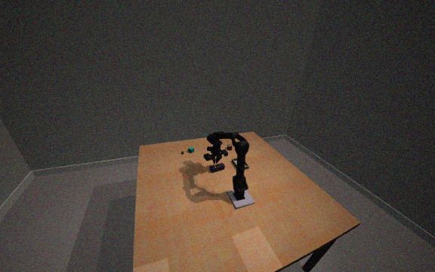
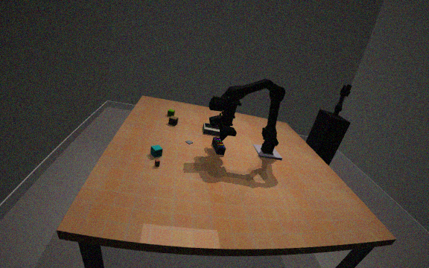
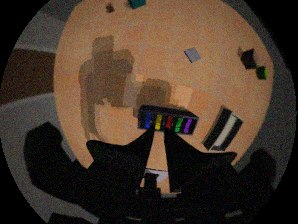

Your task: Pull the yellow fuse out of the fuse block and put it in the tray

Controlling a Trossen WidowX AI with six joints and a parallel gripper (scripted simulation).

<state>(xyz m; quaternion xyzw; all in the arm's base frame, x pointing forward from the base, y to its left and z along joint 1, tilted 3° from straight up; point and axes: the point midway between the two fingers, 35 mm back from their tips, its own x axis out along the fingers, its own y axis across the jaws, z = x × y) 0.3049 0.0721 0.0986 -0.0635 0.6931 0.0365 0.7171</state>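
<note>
Right now my gripper tip is 4 cm above the yellow fuse. The rest, counted from my gripper tip: teal cube: 31 cm ahead, 13 cm to the left, 5 cm below; then small grey piece: 16 cm ahead, 4 cm to the right, 7 cm below; then grey tray: 1 cm ahead, 23 cm to the right, 6 cm below.
</note>
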